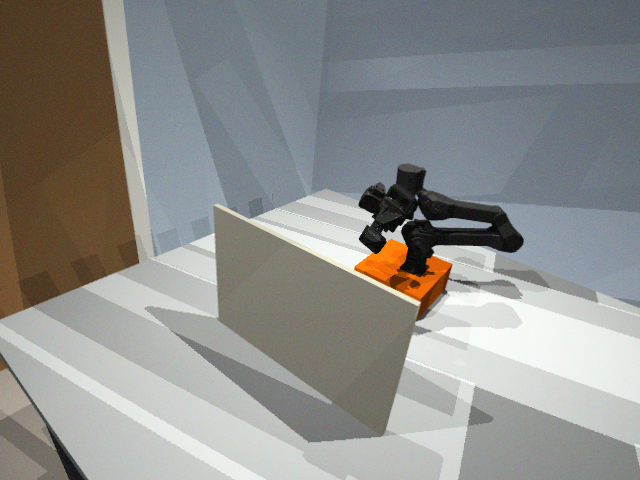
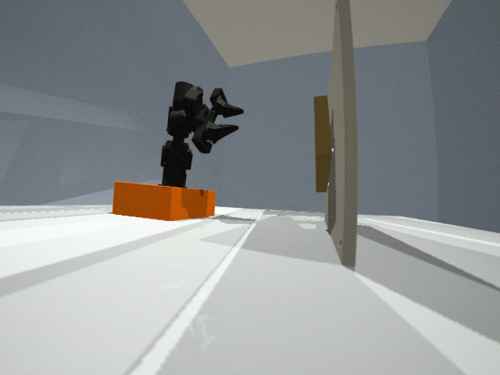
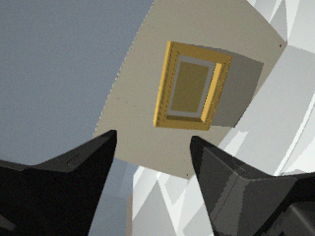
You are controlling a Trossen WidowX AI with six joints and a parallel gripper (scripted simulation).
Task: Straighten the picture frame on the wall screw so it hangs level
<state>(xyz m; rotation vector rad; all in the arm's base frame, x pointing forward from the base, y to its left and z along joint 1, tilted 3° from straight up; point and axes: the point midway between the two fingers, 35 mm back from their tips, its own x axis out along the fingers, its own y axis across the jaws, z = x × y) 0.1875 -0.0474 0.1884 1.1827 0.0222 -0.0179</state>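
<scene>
Right now my gripper tip is 20 cm short of the yellow picture frame, 3 cm to the left of it and 9 cm above it. From my gripper tip the other things lie so: wall panel (21 cm ahead, 2 cm to the right, 10 cm below).
</scene>
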